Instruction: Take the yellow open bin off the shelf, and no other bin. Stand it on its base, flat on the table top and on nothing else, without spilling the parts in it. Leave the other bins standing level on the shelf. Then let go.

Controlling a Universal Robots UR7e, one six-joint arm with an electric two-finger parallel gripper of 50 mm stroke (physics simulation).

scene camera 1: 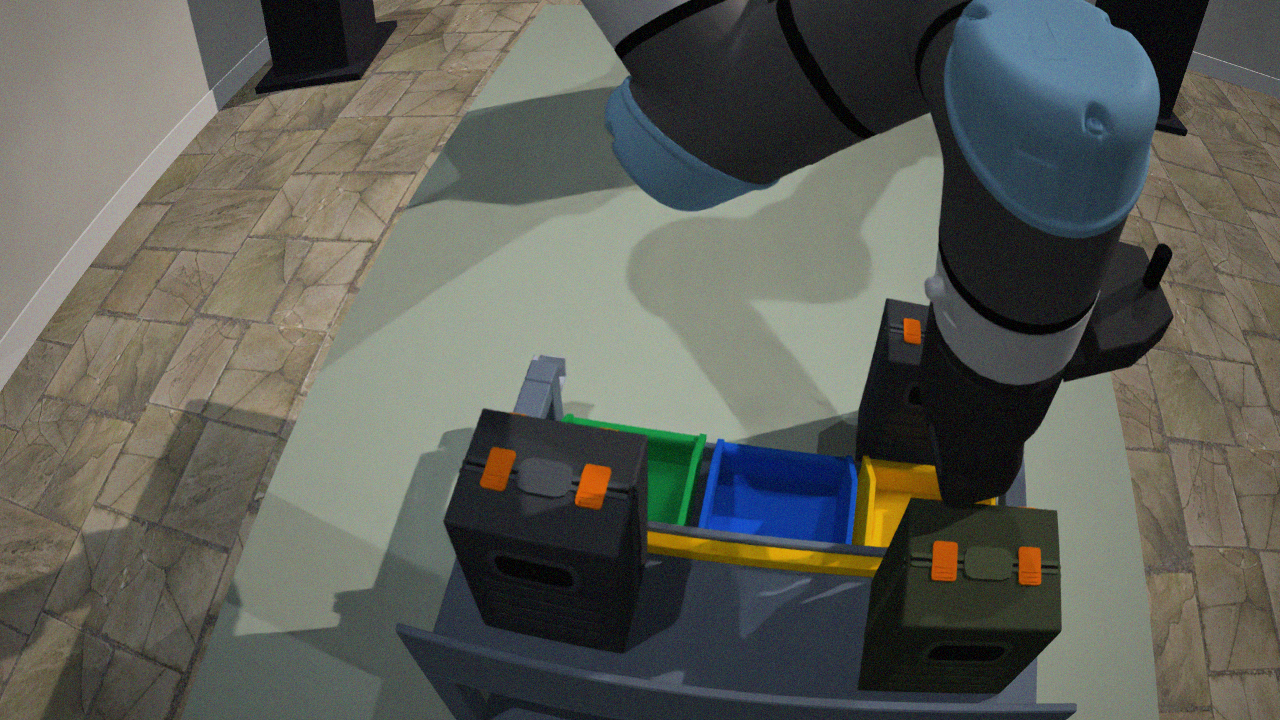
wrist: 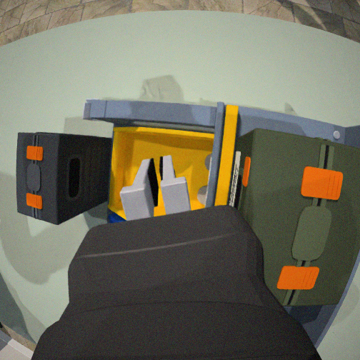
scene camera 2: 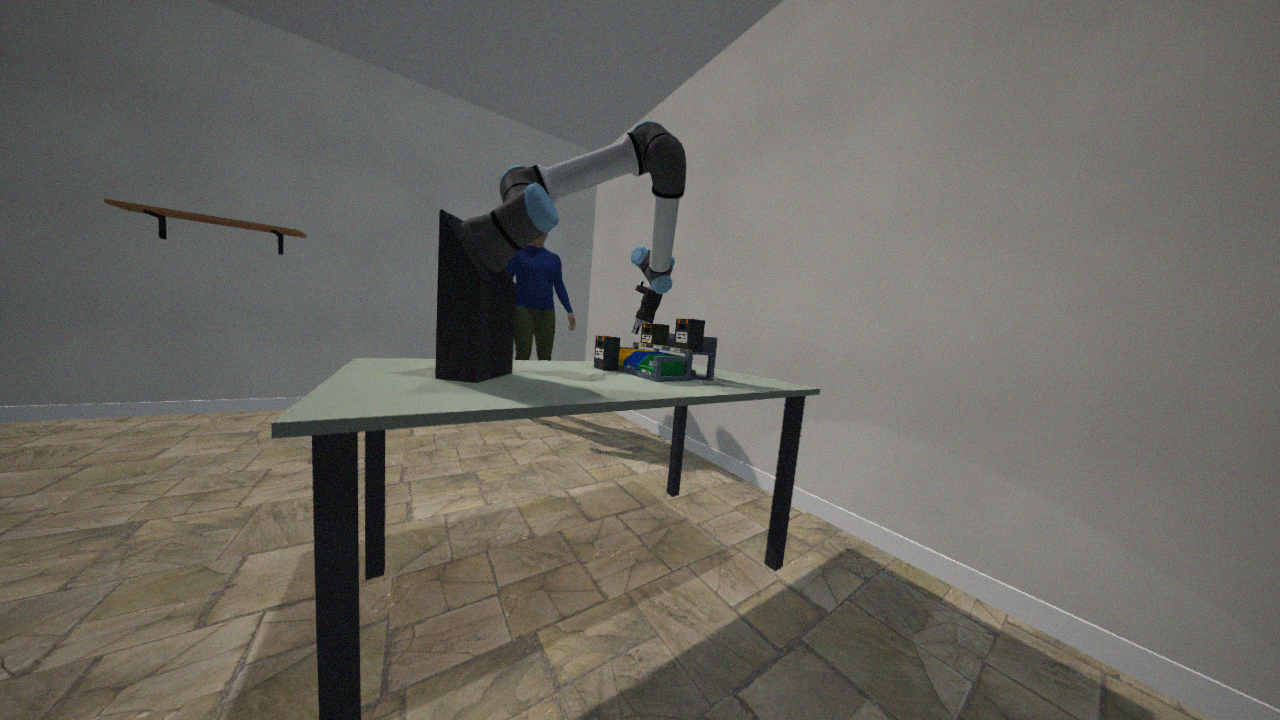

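Where they show: gripper, fingertip midpoint: point(scene camera 1: 984, 476) point(scene camera 2: 634, 333); arm's base, origin of the base link: point(scene camera 2: 480, 248).
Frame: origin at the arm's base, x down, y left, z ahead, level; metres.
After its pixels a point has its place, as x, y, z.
The yellow open bin point(scene camera 1: 884, 514) point(scene camera 2: 629, 356) point(wrist: 135, 145) sits level on the shelf point(scene camera 1: 760, 617) {0.256, -0.070, 0.712} point(wrist: 160, 111), at the end of the row beside the blue bin point(scene camera 1: 778, 514) {0.349, -0.044, 0.577} point(wrist: 115, 219). The green bin point(scene camera 1: 669, 483) {0.349, -0.126, 0.549} point(scene camera 2: 673, 365) {0.306, -0.214, 0.594} is at the other end. My gripper point(scene camera 2: 636, 329) {0.209, 0.073, 0.644} point(wrist: 159, 172) is shut with nothing held, its fingers nearly together over the yellow bin's opening. Whether the tips reach below its rim is unclear. Grey rounded shapes point(wrist: 203, 194) show at the bin's inner end; the other contents are hidden. In scene camera 1 the fingertips are hidden.
An olive case point(scene camera 1: 975, 608) {0.161, 0.033, 0.761} point(wrist: 272, 200) and a black case point(scene camera 1: 554, 546) {0.136, -0.177, 0.734} point(scene camera 2: 689, 333) {0.188, -0.219, 0.658} stand on the shelf's upper board. Another dark case point(scene camera 1: 881, 394) {0.263, 0.024, 0.531} point(scene camera 2: 606, 351) {0.284, 0.029, 0.474} point(wrist: 92, 170) stands on the table point(scene camera 2: 402, 394) {0.358, -0.203, -0.195} close in front of the yellow bin. A yellow strip point(scene camera 1: 760, 552) {0.246, -0.071, 0.671} point(wrist: 229, 150) edges the upper board.
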